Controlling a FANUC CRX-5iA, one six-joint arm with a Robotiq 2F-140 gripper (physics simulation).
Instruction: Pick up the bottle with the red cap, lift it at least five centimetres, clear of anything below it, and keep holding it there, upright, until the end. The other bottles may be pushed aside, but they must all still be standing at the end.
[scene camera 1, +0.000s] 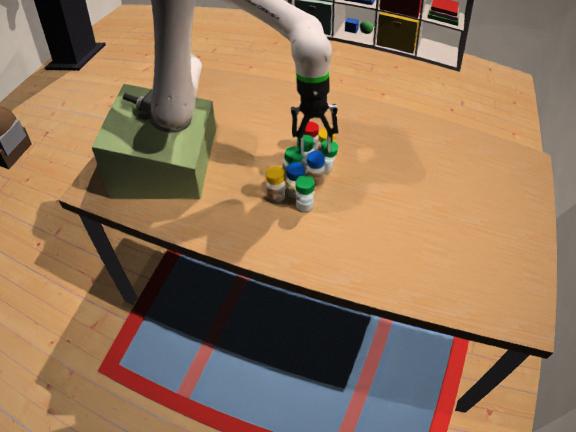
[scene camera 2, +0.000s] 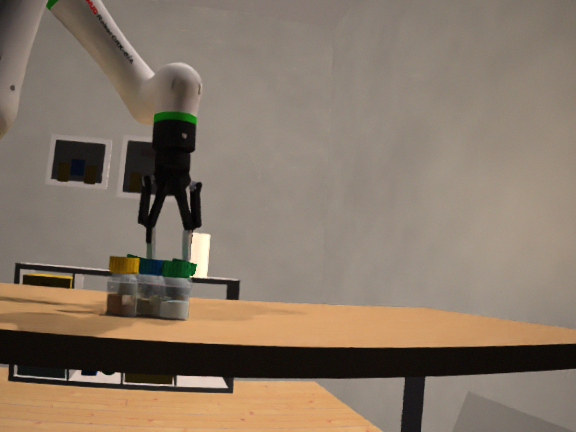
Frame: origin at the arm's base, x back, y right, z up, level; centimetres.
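Seen in the pictures: gripper, fingertip midpoint: (scene camera 1: 315, 150) (scene camera 2: 168, 260).
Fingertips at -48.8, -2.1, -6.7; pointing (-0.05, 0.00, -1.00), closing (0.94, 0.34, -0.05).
Offsets run from my fingertips to a thing's top centre, as dx, dy, dz. Level surfaces: height alone.
The bottle with the red cap @[+4.4, -11.4, -0.1] (scene camera 1: 311, 129) stands upright at the back of a tight cluster in scene camera 1; its lower part is hidden by bottles in front and by the gripper. It does not show in scene camera 2. My gripper (scene camera 1: 315, 145) (scene camera 2: 169, 251) points straight down, partly open and empty, its fingertips at about cap height over the back of the cluster. In scene camera 1 the red cap shows between the finger linkages. A green-capped bottle @[+4.4, -4.3, -0.1] (scene camera 1: 306, 143), a yellow-capped bottle @[-1.5, -9.5, -0.1] (scene camera 1: 325, 134) and another green-capped bottle (scene camera 1: 329, 148) stand close around the fingertips.
In front stand a blue-capped bottle @[-0.6, +2.6, -0.1] (scene camera 1: 315, 160), a green-capped bottle @[+7.0, +2.7, +0.7] (scene camera 1: 293, 155), another blue-capped bottle @[+4.0, +9.2, -0.1] (scene camera 1: 295, 171), a yellow-capped bottle @[+9.4, +12.3, -0.1] (scene camera 1: 275, 175) (scene camera 2: 123, 265) and a green-capped bottle @[-0.1, +13.8, -0.1] (scene camera 1: 305, 185) (scene camera 2: 177, 268), all upright. The green robot base (scene camera 1: 150, 175) is on the left of the table @[dz -10.6] (scene camera 1: 425, 240) (scene camera 2: 350, 327).
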